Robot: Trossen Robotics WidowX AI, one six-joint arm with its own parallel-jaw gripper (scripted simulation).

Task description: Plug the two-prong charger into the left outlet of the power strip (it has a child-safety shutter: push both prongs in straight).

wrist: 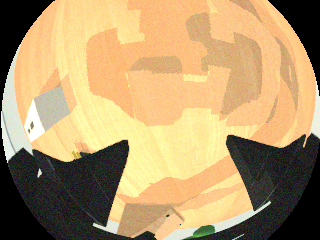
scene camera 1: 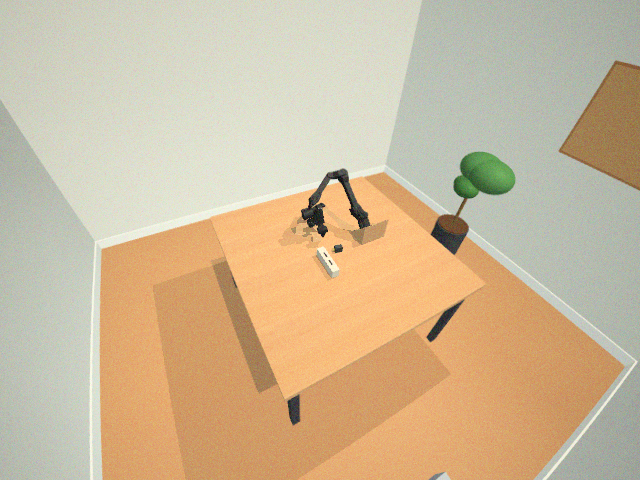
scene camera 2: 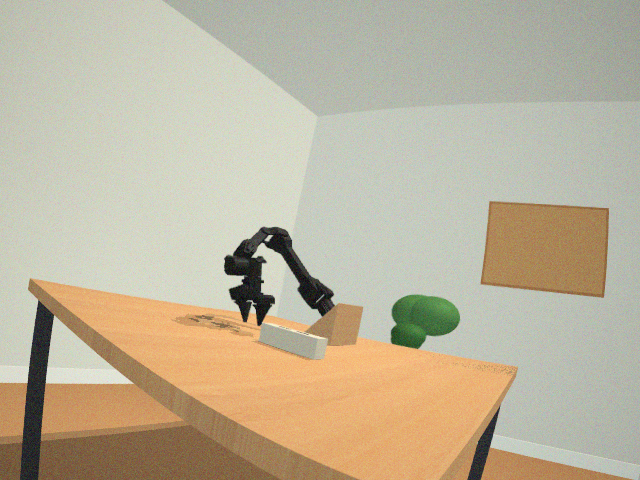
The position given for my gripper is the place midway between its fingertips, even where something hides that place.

Observation:
My gripper (scene camera 2: 251, 324) is open, holding nothing.
My gripper is seen too in the wrist view (wrist: 180, 143).

